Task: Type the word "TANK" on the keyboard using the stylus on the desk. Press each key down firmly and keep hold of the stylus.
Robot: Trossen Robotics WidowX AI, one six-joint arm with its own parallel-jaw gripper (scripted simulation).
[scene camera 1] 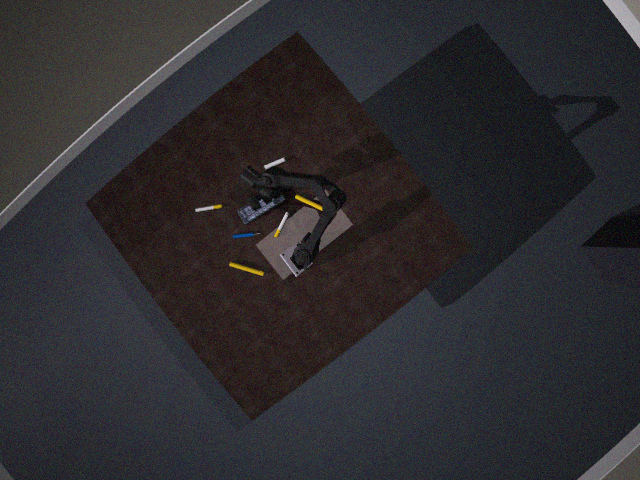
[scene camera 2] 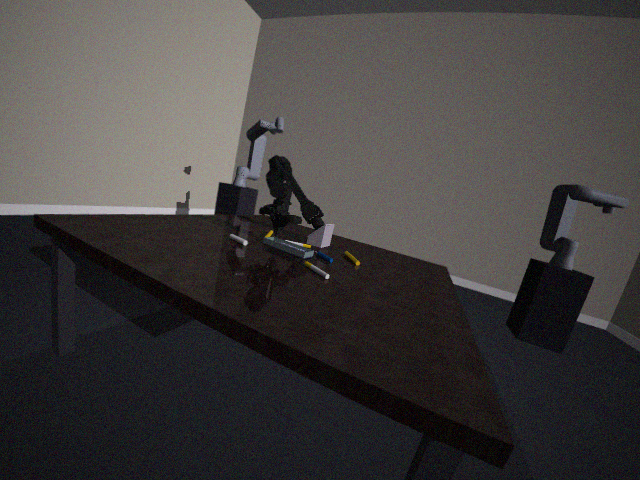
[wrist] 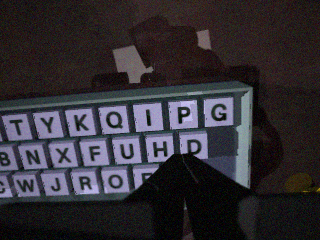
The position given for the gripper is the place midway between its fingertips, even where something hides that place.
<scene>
The gripper (scene camera 2: 276,235) is shut, with nothing in its grasp.
The gripper also shows in the wrist view (wrist: 181,162).
</scene>
